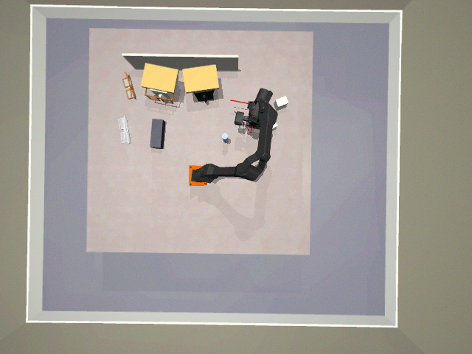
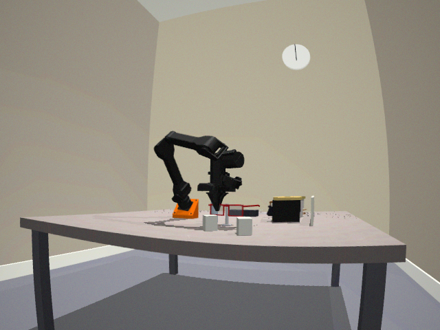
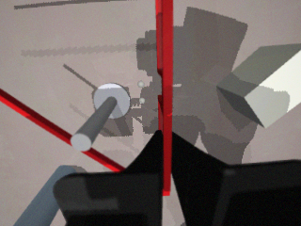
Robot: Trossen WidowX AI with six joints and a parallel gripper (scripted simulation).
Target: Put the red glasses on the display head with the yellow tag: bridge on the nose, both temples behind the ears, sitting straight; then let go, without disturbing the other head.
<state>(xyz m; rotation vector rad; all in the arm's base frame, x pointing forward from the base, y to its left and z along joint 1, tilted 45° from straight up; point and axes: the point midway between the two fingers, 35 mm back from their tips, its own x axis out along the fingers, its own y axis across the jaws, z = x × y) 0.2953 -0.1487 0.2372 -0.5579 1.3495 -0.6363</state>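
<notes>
My gripper tip is 5 cm to the right of the thin grey peg, 3 cm above it and 2 cm short of it. Round my gripper tip: dark display head: 29 cm to the left, 18 cm ahead; pale blue cylinder: 14 cm to the left, 8 cm behind, 1 cm below; white panel: 41 cm to the left, 31 cm ahead.
</notes>
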